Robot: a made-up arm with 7 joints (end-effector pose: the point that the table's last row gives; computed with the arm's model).
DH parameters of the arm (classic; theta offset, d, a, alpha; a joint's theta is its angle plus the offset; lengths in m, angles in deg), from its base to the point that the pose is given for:
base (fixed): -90 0.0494 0 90
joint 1: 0 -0.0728 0.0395 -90
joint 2: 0 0.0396 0.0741 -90
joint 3: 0 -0.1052 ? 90
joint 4: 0 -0.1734 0.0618 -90
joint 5: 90 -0.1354 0.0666 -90
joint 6: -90 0.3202 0.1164 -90
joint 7: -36.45 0 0.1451 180
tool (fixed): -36.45 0.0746 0 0
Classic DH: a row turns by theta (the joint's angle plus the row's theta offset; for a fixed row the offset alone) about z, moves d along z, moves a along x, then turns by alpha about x.
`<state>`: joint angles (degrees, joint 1 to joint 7).
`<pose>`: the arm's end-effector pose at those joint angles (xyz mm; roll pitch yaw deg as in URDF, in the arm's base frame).
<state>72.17 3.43 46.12 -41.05 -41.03 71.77 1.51</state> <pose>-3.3 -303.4 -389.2 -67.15 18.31 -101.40</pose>
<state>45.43 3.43 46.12 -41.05 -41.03 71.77 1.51</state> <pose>-3.3 -73.7 -478.8 -74.30 44.37 -105.22</pose>
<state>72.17 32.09 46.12 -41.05 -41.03 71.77 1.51</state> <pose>-168.6 -328.3 -312.0 -94.98 13.11 -100.14</pose>
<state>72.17 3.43 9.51 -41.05 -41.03 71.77 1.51</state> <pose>18.5 -578.5 -96.8 -60.08 -17.57 -99.20</pose>
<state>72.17 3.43 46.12 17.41 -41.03 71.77 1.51</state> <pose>-66.6 -284.7 -395.3 -92.96 25.29 -57.83</pose>
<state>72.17 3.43 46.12 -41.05 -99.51 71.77 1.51</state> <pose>-284.9 -570.3 -119.7 -84.87 -35.68 -113.97</pose>
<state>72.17 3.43 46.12 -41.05 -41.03 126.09 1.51</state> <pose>-192.1 -201.7 -458.5 -93.82 28.23 -160.07</pose>
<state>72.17 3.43 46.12 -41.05 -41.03 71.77 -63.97</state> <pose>48.7 -155.4 -391.9 -11.85 67.87 -31.70</pose>
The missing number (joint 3, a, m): 0.0719
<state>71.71 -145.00 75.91 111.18 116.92 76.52 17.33</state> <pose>-30.3 131.7 -271.9 -48.31 44.97 10.58</pose>
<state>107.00 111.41 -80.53 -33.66 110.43 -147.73 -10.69</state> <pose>121.7 276.5 560.6 24.01 -62.45 36.04</pose>
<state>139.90 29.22 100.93 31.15 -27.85 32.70 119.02</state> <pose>-151.5 -32.3 -93.9 -82.92 -70.95 -46.50</pose>
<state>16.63 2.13 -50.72 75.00 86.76 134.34 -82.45</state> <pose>-174.3 79.1 365.2 -154.21 -25.28 102.49</pose>
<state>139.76 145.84 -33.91 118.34 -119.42 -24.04 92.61</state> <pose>272.0 -323.6 132.4 109.29 22.22 79.05</pose>
